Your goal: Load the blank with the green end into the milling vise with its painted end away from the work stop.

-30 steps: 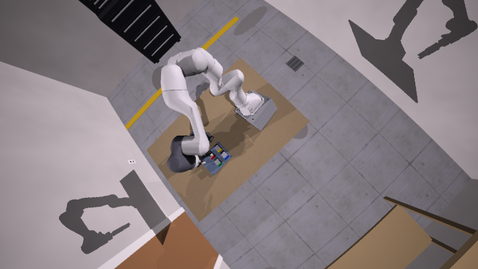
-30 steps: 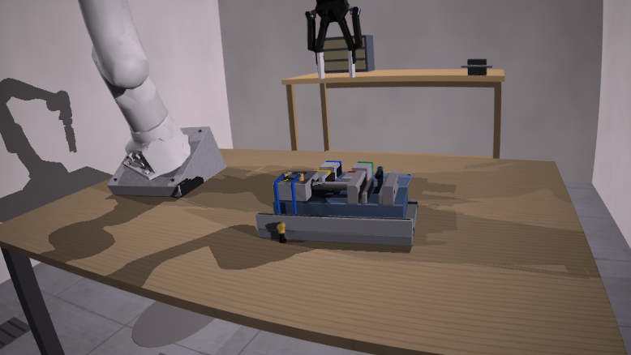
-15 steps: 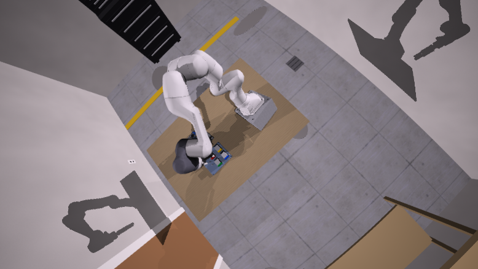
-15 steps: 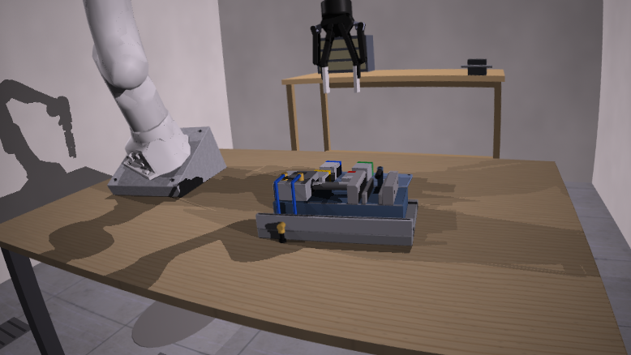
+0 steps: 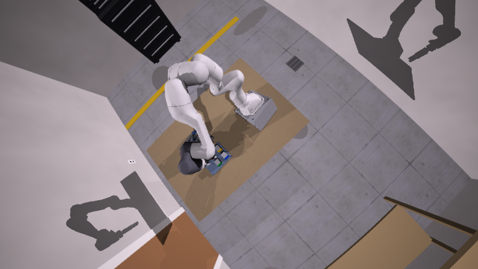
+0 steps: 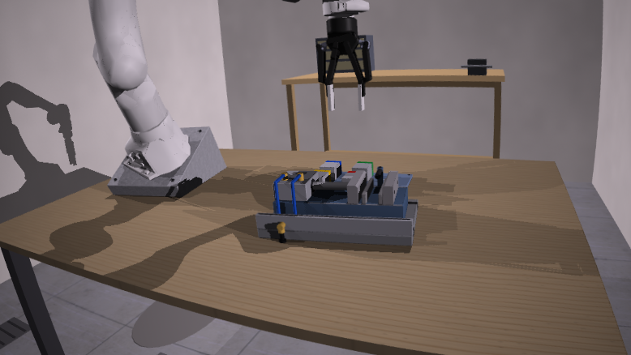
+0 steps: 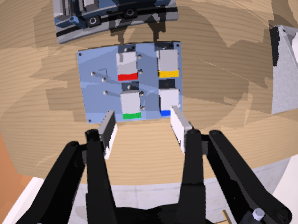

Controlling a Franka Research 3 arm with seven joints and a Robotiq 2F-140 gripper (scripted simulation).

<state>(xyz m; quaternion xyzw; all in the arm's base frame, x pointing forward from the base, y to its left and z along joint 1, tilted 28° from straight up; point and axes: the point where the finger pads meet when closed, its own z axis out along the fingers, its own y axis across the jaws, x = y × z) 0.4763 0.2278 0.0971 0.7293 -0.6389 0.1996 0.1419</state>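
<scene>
Right now the green-ended blank is 2 cm ahead of my hand, 3 cm to the left of it and 20 cm below it. Also, from my hand: blue-ended blank (7 cm behind, 2 cm to the left, 20 cm below); then red-ended blank (3 cm ahead, 6 cm to the right, 20 cm below); then yellow-ended blank (6 cm behind, 7 cm to the right, 20 cm below).
</scene>
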